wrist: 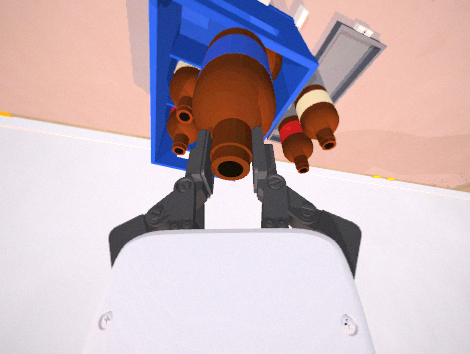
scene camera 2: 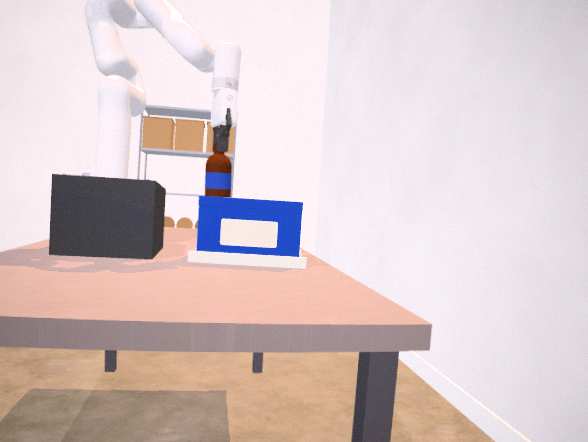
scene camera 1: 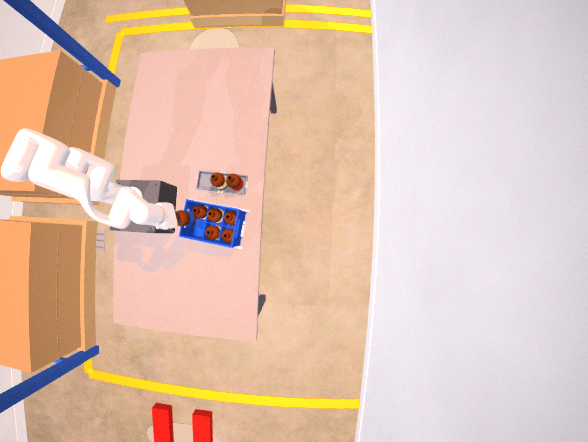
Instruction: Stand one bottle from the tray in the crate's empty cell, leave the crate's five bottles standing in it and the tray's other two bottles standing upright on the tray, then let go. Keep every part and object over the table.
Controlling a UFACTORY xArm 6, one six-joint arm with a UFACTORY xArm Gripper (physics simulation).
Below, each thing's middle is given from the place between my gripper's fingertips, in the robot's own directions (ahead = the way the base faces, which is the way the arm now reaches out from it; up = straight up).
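As things are, my hand is 29 cm above the low white strip (scene camera 2: 193, 256), 10 cm short of it and 10 cm to the left of it.
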